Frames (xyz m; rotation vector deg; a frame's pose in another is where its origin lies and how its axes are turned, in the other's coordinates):
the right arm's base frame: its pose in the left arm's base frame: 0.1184 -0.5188 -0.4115 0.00 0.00 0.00
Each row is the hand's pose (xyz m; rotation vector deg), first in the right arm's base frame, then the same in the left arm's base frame.
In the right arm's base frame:
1: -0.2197 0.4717 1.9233 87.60 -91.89 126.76
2: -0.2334 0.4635 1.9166 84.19 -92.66 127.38
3: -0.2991 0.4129 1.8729 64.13 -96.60 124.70
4: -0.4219 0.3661 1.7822 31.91 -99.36 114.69
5: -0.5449 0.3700 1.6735 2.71 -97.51 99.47
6: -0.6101 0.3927 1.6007 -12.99 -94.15 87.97
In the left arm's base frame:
1: -0.1013 -0.0471 1.5118 87.60 -91.89 126.76
2: -0.1150 -0.0553 1.5051 84.19 -92.66 127.38
3: -0.1807 -0.1059 1.4614 64.13 -96.60 124.70
4: -0.3035 -0.1527 1.3707 31.91 -99.36 114.69
5: -0.4265 -0.1488 1.2620 2.71 -97.51 99.47
6: -0.4917 -0.1261 1.1892 -12.99 -94.15 87.97

